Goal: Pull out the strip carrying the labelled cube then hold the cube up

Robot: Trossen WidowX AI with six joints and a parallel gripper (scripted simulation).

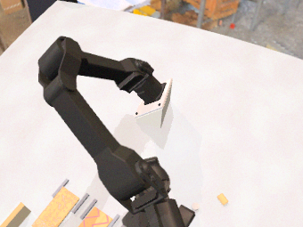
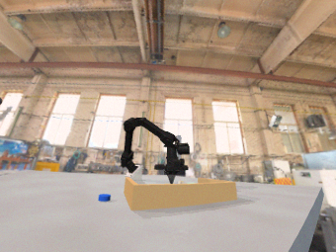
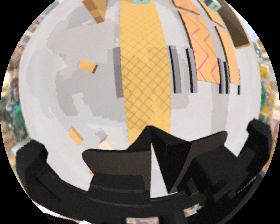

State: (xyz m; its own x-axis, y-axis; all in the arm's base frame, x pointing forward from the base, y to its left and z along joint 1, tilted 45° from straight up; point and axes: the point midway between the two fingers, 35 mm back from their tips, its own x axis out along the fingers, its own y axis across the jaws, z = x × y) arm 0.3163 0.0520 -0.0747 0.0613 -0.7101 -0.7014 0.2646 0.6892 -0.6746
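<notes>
The yellow strip is 10 cm ahead of my gripper tip and 3 cm to the right of it. Round my gripper tip: blue disc 38 cm to the right, 18 cm ahead.
</notes>
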